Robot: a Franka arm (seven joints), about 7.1 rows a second.
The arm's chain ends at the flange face. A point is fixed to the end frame.
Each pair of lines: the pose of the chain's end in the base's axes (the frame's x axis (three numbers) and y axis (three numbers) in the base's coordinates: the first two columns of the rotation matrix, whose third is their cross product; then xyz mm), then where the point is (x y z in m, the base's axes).
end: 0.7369 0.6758 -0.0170 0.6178 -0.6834 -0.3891 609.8 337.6 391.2
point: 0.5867 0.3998 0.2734
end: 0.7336 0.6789 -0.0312 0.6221 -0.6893 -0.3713 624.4 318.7 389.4
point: 0.6013 0.3780 0.2701
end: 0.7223 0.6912 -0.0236 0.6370 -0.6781 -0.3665 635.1 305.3 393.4
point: 0.6120 0.3644 0.2740
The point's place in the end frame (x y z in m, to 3 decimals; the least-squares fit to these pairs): 0.027 -0.011 0.132
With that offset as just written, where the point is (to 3 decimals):
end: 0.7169 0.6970 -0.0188 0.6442 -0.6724 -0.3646 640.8 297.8 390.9
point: 0.618 0.357 0.272
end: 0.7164 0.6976 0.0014 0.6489 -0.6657 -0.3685 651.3 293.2 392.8
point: 0.630 0.354 0.274
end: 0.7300 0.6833 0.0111 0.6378 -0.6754 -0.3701 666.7 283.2 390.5
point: 0.647 0.346 0.272
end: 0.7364 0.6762 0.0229 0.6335 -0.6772 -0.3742 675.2 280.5 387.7
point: 0.657 0.344 0.270
